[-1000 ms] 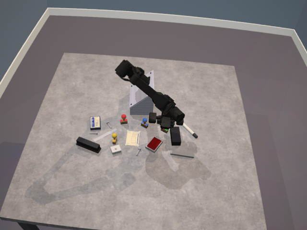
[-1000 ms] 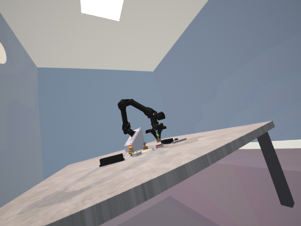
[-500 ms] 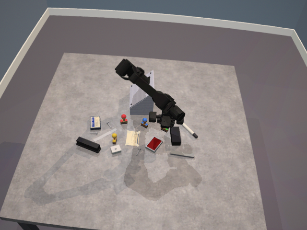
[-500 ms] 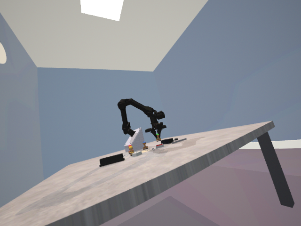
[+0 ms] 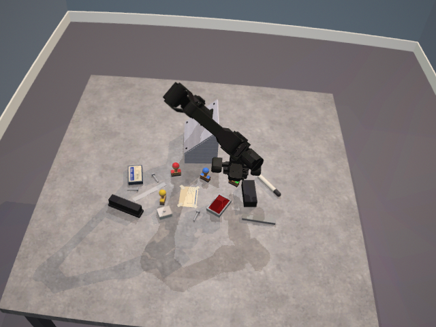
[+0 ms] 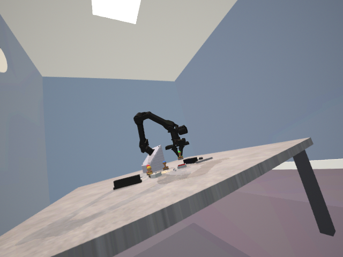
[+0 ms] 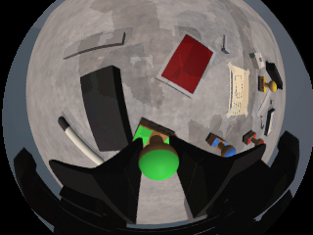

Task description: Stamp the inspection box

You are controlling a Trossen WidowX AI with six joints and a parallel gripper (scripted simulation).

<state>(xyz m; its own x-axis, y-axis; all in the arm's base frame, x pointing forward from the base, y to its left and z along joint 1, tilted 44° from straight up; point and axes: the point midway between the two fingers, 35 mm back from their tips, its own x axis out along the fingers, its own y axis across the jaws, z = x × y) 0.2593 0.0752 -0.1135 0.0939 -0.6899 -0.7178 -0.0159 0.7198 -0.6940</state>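
The red ink pad lies 80 mm ahead of my gripper tip, 60 mm below it and 50 mm to the right of it. The rest, counted from my gripper tip: blue-knobbed stamp (120 mm to the right, 50 mm below, 50 mm behind); black box (70 mm to the left, 50 mm below, 20 mm ahead); green-knobbed stamp (right at my gripper tip).
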